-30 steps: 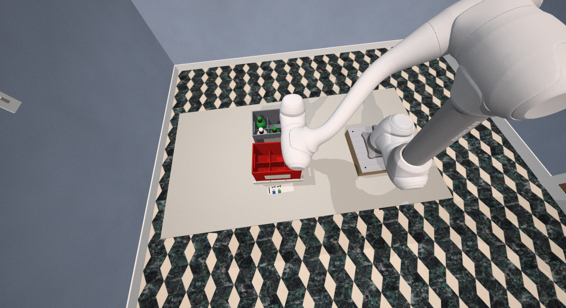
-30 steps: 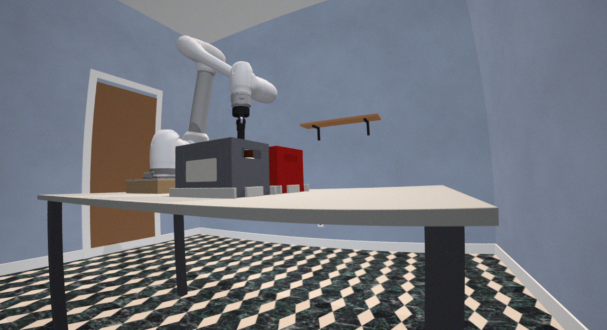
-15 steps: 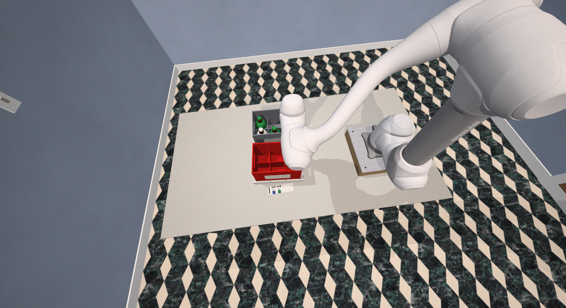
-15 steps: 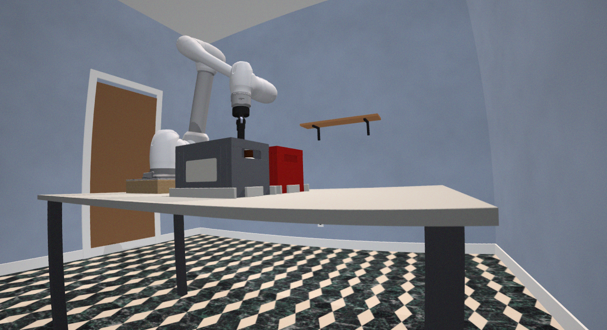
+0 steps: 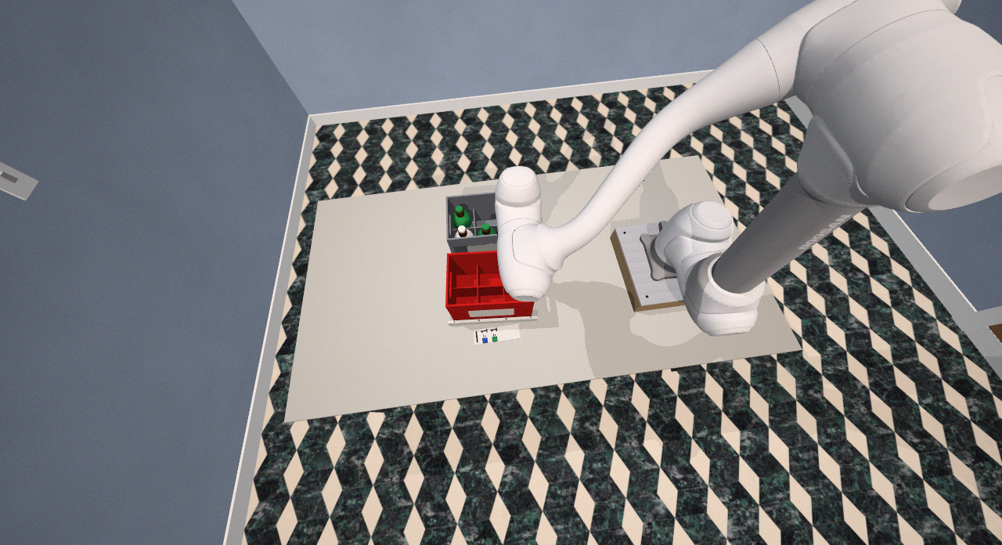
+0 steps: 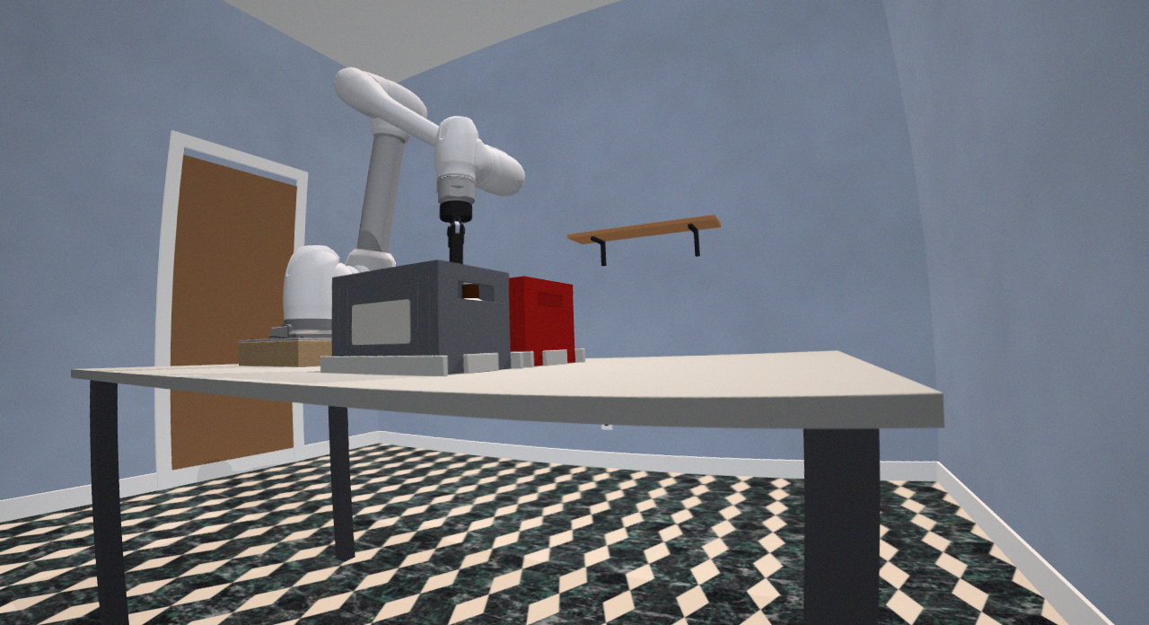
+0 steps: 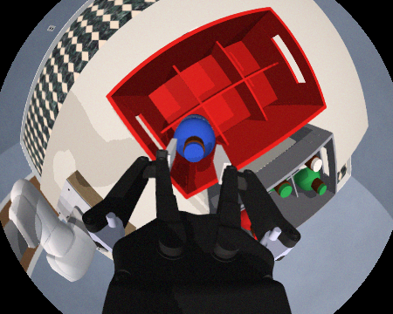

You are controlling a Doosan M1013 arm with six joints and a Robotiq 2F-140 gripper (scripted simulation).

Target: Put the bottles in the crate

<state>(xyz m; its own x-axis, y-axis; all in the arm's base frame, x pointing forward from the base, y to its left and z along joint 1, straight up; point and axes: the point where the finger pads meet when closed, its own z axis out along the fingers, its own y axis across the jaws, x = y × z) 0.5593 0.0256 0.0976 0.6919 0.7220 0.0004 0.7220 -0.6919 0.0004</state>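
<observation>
Right now the green-label bottle is 240 mm to the right of my hand, 180 mm ahead of it and 80 mm below it. The rest, counted from my hand: blue-label bottle 80 mm below; then red crate 90 mm below, 90 mm ahead, 50 mm to the left; then grey crate 200 mm to the right, 90 mm below, 90 mm ahead.
</observation>
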